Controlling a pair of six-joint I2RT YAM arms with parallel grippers.
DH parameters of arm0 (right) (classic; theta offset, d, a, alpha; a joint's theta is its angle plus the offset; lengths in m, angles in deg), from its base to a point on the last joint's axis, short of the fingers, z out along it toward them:
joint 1: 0 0.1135 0.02 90
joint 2: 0 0 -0.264 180
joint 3: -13.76 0 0.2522 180
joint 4: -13.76 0 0.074 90
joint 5: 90 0 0 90
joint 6: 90 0.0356 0 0
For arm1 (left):
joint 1: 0 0.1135 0.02 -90
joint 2: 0 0 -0.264 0
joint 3: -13.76 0 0.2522 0
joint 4: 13.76 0 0.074 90
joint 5: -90 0 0 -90
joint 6: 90 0.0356 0 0
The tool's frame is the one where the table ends.
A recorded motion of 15 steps. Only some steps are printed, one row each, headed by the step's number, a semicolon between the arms.
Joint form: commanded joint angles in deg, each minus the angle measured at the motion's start. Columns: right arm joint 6, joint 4, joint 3, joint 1, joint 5, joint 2; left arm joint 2, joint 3, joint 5, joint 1, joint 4, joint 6.
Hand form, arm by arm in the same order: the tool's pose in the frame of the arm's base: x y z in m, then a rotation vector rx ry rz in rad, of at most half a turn. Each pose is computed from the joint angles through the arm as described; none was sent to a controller.
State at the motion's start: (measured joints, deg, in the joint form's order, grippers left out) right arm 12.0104 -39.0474 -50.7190 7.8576 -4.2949 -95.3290; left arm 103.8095 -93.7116 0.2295 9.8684 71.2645 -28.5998
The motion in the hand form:
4: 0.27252 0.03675 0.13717 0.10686 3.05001 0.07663; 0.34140 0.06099 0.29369 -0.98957 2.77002 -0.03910
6: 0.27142 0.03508 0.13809 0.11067 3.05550 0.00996; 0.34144 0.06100 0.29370 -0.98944 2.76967 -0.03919
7: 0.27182 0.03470 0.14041 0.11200 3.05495 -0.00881; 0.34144 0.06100 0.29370 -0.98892 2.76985 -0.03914
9: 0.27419 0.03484 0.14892 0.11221 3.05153 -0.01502; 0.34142 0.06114 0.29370 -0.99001 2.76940 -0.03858
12: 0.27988 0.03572 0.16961 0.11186 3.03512 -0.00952; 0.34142 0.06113 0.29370 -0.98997 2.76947 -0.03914
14: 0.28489 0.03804 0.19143 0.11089 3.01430 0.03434; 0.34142 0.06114 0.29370 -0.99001 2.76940 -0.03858
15: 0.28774 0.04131 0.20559 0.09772 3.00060 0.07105; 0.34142 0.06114 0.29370 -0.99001 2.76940 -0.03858
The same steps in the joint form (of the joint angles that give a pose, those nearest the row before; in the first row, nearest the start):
4: -0.48 -0.74 -0.70 -0.44 2.30 -0.81; -1.92 -1.07 0.17 0.22 0.09 -0.59
6: -0.46 -1.68 -0.83 -0.44 4.72 -0.68; -1.92 -1.07 0.17 0.22 0.07 -0.59
7: -0.44 -2.36 -1.25 -0.44 5.42 -0.50; -1.92 -1.07 0.17 0.22 0.07 -0.57
9: -0.44 -4.35 -2.84 -0.44 5.68 0.04; -1.92 -1.07 0.20 0.24 0.07 -0.59
12: -0.41 -8.44 -6.67 -0.41 5.64 1.27; -1.92 -1.07 0.17 0.24 0.07 -0.59
14: -0.20 -12.13 -10.64 -0.26 4.22 2.43; -1.92 -1.07 0.20 0.24 0.07 -0.59
15: -0.17 -14.38 -13.33 0.15 2.99 3.00; -1.92 -1.07 0.20 0.24 0.07 -0.59

